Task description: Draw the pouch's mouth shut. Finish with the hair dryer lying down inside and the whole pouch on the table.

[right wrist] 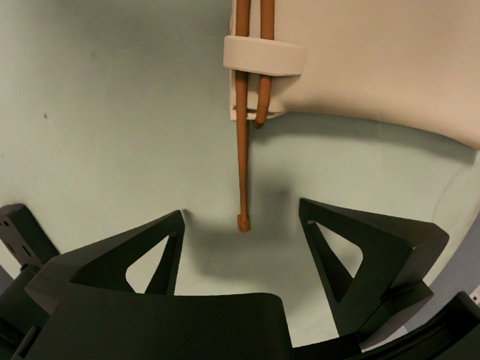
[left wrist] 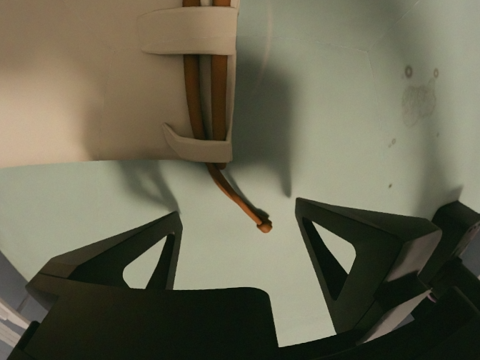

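The beige pouch [left wrist: 75, 90] [right wrist: 370, 60] lies on the table, with brown drawcords running through loops along its mouth edge. In the left wrist view a knotted cord end [left wrist: 264, 226] sticks out past the pouch's corner. In the right wrist view another knotted cord end [right wrist: 243, 223] sticks out straight from the other corner. My left gripper [left wrist: 236, 213] is open above the table, its fingertips on either side of the knot's line. My right gripper [right wrist: 240, 212] is open, its fingertips to either side of its cord end. The two mouth edges look close together in the parts shown. The hair dryer does not show.
The pale green table [left wrist: 330, 125] [right wrist: 125, 150] carries ring stains [left wrist: 408, 71] and a faint blotch in the left wrist view. Its edge curves past the lower corners of both views, with grey floor beyond. Gripper shadows fall near the cord ends.
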